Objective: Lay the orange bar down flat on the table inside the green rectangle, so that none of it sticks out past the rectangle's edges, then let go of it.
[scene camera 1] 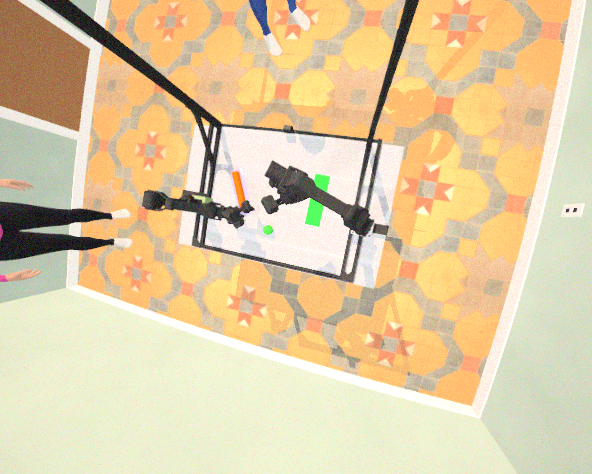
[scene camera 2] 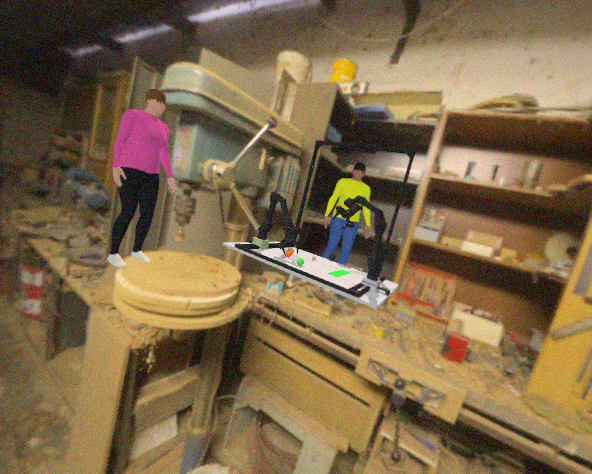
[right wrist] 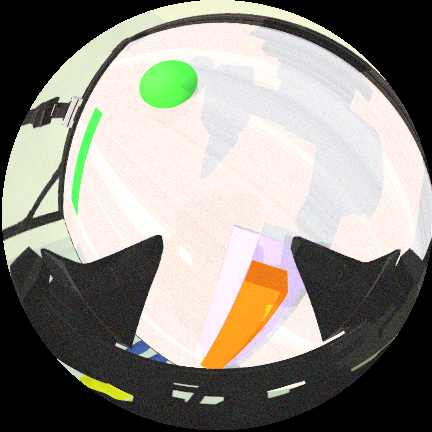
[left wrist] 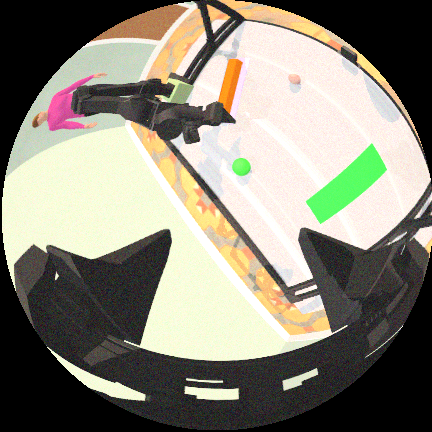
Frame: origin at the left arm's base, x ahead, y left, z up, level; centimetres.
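Where they show: left gripper, fingertip midpoint: (scene camera 1: 280, 207) (scene camera 2: 336, 224) (left wrist: 237, 235); right gripper, fingertip midpoint: (scene camera 1: 249, 212) (scene camera 2: 291, 255) (right wrist: 229, 243) (left wrist: 226, 122); left arm's base, origin of the base link: (scene camera 2: 372, 279) (right wrist: 66, 110); right arm's base, origin of the base link: (scene camera 2: 261, 238) (left wrist: 168, 89).
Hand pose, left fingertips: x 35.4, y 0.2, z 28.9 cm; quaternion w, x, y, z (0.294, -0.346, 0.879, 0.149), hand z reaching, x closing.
Note:
Each offset is from my left fingertips to the top centre of the thing. "*": to the spot under its first point.
The orange bar @[dx +35.7, dy -4.2, dz -31.9 cm] (scene camera 1: 239, 187) (scene camera 2: 289, 253) (left wrist: 231, 85) (right wrist: 245, 315) lies flat at the left of the table, well apart from the green rectangle @[* dx -9.2, dy -1.6, dz -35.1 cm] (scene camera 1: 314, 212) (scene camera 2: 339, 273) (left wrist: 347, 184) (right wrist: 84, 160), which lies farther right. My right gripper (scene camera 1: 246, 214) (right wrist: 229, 243) is open and empty, close above the bar's near end. In the right wrist view that end shows between the fingers, nearer the right finger. In the left wrist view the right gripper covers the bar's near end. My left gripper (scene camera 2: 344, 217) (left wrist: 237, 235) is open and empty, raised high above the table.
A green ball @[dx +13.9, dy +13.5, dz -29.8 cm] (scene camera 1: 268, 230) (scene camera 2: 300, 262) (left wrist: 241, 167) (right wrist: 168, 84) is between bar and rectangle, towards the near edge. A small pink ball @[dx +20.2, dy -18.5, dz -31.7 cm] (scene camera 2: 313, 258) (left wrist: 294, 79) is farther back. A pale green block (scene camera 1: 201, 198) (scene camera 2: 260, 243) (left wrist: 180, 91) is beside the right arm. Black frame posts surround the table.

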